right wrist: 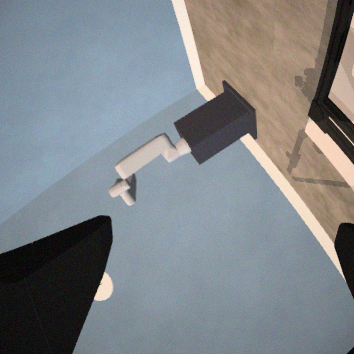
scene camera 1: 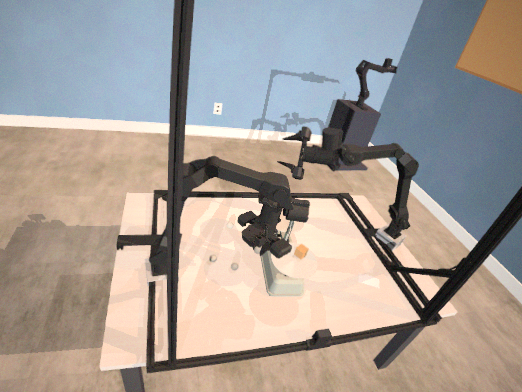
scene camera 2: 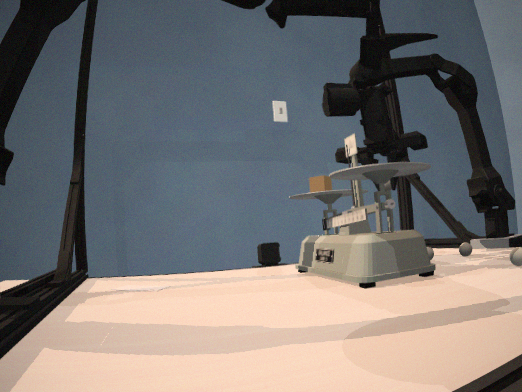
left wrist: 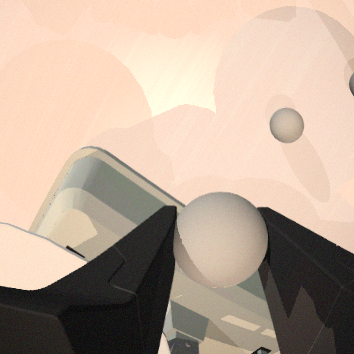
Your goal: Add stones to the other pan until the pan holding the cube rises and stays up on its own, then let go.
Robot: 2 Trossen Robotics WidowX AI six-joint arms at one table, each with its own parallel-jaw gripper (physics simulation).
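Places are measured from the left arm's base along level axes (x ahead, y left, z up), in millimetres.
Pixels of known places: left gripper, fingertip midpoint: (scene camera 1: 257, 252) (left wrist: 215, 218); right gripper, fingertip midpoint: (right wrist: 230, 233) (scene camera 1: 279, 150) (scene camera 2: 439, 3); left arm's base at its link origin: (scene camera 1: 161, 267) (scene camera 2: 497, 236); right arm's base at its link origin: (scene camera 1: 392, 232).
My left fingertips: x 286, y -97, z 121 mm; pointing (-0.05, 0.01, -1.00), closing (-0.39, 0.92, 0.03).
Observation:
Ahead of a thing's pixels: the offset from my left fingertips to its top centre. "pt": to the spot under its first point. Level surfaces: height alone.
The scale @(130 mm ahead, 40 mm left, 90 mm up) (scene camera 1: 285, 286) (scene camera 2: 350, 255) stands on the table. The orange cube @(137 mm ahead, 37 mm right, 31 mm up) (scene camera 1: 301, 251) (scene camera 2: 320, 184) sits on its lower pan @(pt 161 mm ahead, 67 mm right, 0 mm up) (scene camera 2: 301, 196). The other pan @(pt 129 mm ahead, 182 mm left, 12 mm up) (scene camera 2: 415, 167) is higher, and no stone shows on it. My left gripper (left wrist: 215, 218) is shut on a round grey stone @(0 mm ahead, 0 mm left, 27 mm up) (left wrist: 221, 250); in scene camera 2 it is behind the higher pan, which partly hides it. Loose stones @(105 mm back, 112 mm left, 115 mm down) (scene camera 1: 213, 258) @(39 mm back, 61 mm left, 115 mm down) (scene camera 1: 234, 266) (scene camera 2: 465, 249) (left wrist: 287, 125) lie on the table. My right gripper (scene camera 1: 281, 150) (right wrist: 230, 233) is open and empty, high above the table's back.
A black frame (scene camera 1: 240, 352) runs around the table @(142 mm down) (scene camera 1: 220, 330), with an upright post (scene camera 1: 176, 125) at the left and a small black block @(pt 113 mm ahead, 278 mm right, 95 mm down) (scene camera 1: 320, 338) (scene camera 2: 269, 253) on its front rail. The scale's upright pointer plate @(pt 125 mm ahead, 42 mm left, 74 mm up) (scene camera 2: 350, 145) stands between the pans, close to my left gripper.

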